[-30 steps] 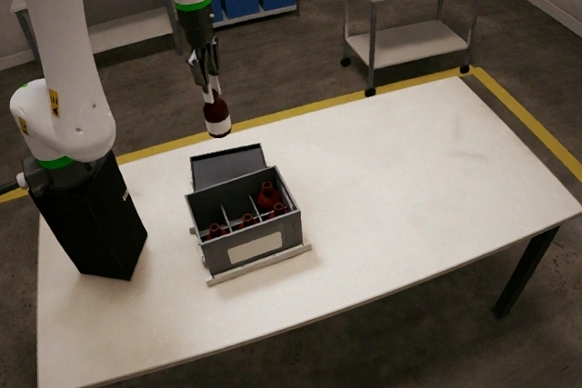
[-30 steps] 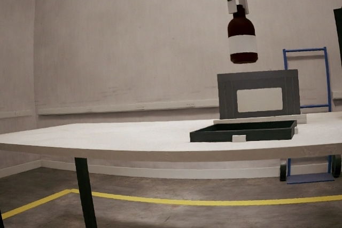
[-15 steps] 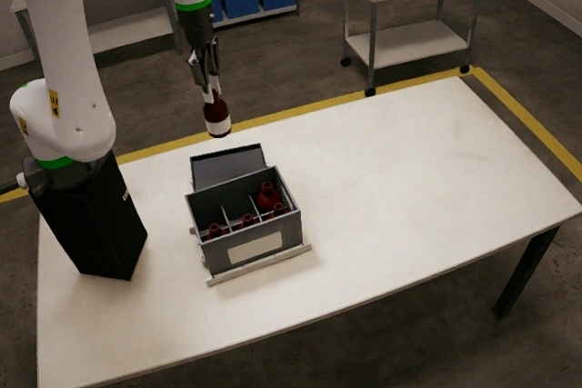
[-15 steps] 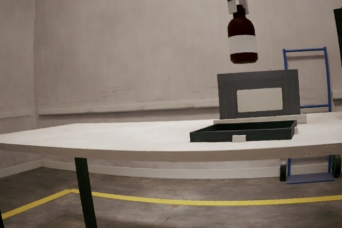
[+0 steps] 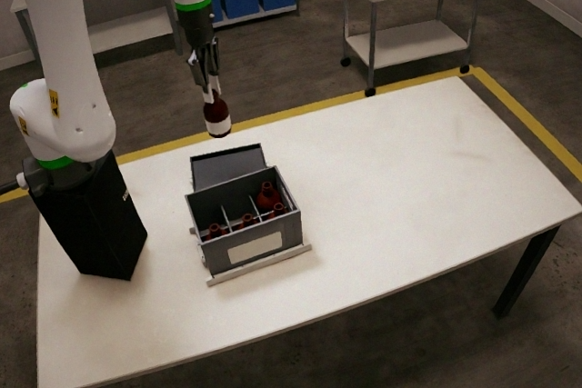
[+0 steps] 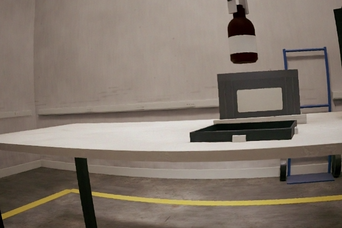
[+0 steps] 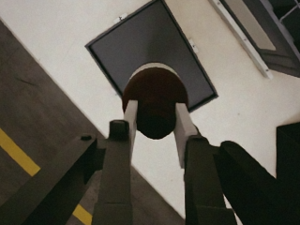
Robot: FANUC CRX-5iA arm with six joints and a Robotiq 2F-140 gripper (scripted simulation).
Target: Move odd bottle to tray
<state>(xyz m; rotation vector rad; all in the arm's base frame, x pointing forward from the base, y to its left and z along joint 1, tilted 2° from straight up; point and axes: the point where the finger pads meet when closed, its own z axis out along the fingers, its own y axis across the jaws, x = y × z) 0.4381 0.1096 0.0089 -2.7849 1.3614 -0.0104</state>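
Right now my hand is 90 mm above the bottle. Round my hand: crate: 280 mm to the right, 270 mm below, 60 mm behind; dark tray: 340 mm below.
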